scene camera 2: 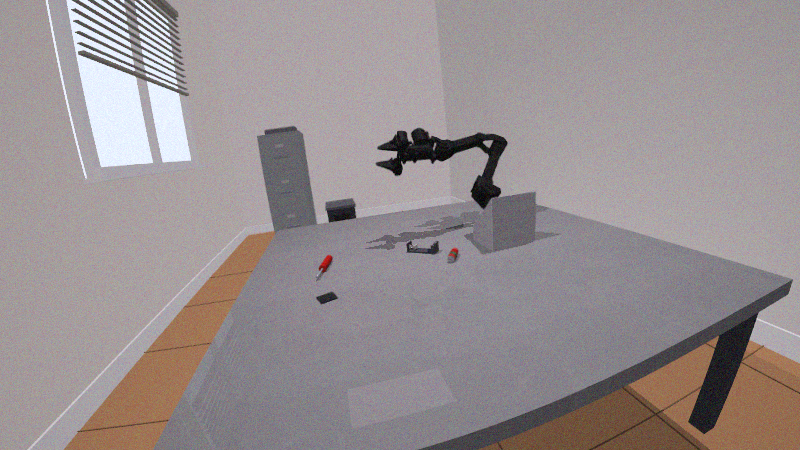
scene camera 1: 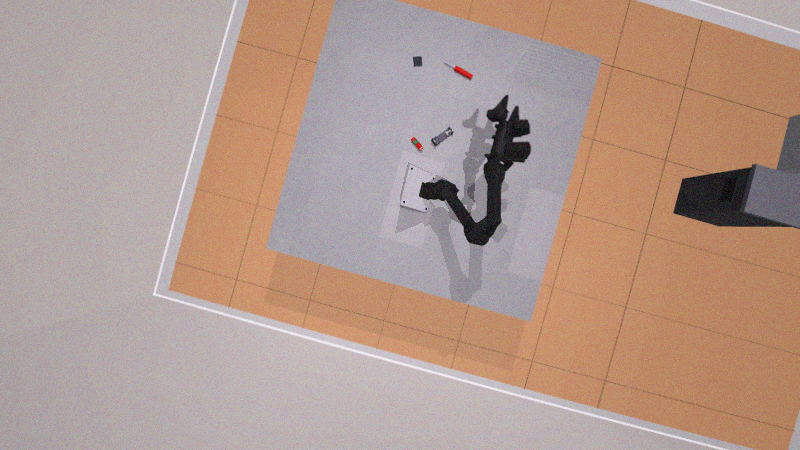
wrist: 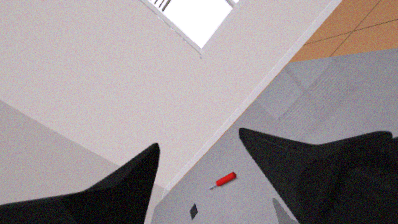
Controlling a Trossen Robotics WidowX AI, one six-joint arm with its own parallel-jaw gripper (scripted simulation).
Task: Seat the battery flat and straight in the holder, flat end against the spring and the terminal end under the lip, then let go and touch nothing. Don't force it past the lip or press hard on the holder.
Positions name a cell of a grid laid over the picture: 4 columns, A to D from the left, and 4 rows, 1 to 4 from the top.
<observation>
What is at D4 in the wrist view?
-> The gripper.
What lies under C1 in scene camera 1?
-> The gripper.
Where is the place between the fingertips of the gripper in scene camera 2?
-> At B2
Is the gripper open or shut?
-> Open.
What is the gripper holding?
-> Nothing.
</observation>
